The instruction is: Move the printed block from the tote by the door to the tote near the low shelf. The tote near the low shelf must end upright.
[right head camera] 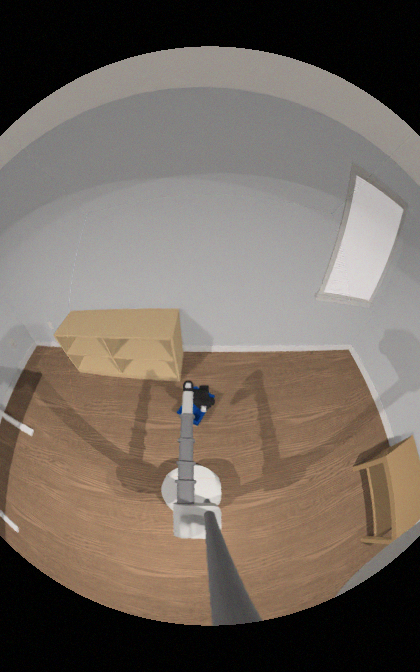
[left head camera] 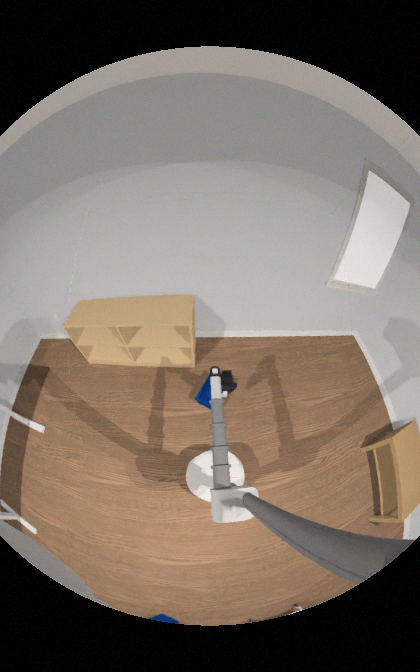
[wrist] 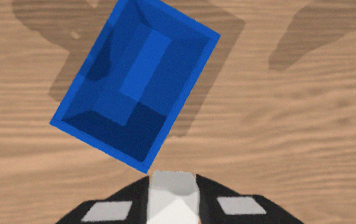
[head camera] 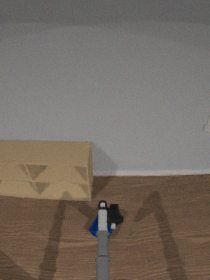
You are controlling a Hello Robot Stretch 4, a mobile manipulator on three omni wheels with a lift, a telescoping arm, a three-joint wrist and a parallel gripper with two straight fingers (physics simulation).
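My gripper point(wrist: 172, 191) point(head camera: 114, 223) point(left head camera: 226, 390) point(right head camera: 204, 405) is shut on the printed block, which is pale grey-white. The block point(wrist: 173, 197) point(head camera: 113, 226) point(left head camera: 225, 394) point(right head camera: 203, 409) stands between the two black fingers. The blue tote near the low shelf point(wrist: 179, 100) point(head camera: 94, 229) point(left head camera: 203, 395) point(right head camera: 198, 418) stands upright on the floor. In the wrist view it lies ahead and left of the fingertips, its near corner just beyond them, and no block shows inside it. The arm and gripper partly cover it in the head views. Part of another blue tote point(left head camera: 164, 619) shows at the bottom edge of the left head view.
The low wooden shelf point(head camera: 50, 150) point(left head camera: 135, 311) point(right head camera: 125, 323) stands against the wall, behind and left of the near tote. A wooden bench-like unit point(left head camera: 407, 470) point(right head camera: 402, 487) is at the right wall. White table legs point(left head camera: 30, 424) point(right head camera: 20, 426) reach in at the left.
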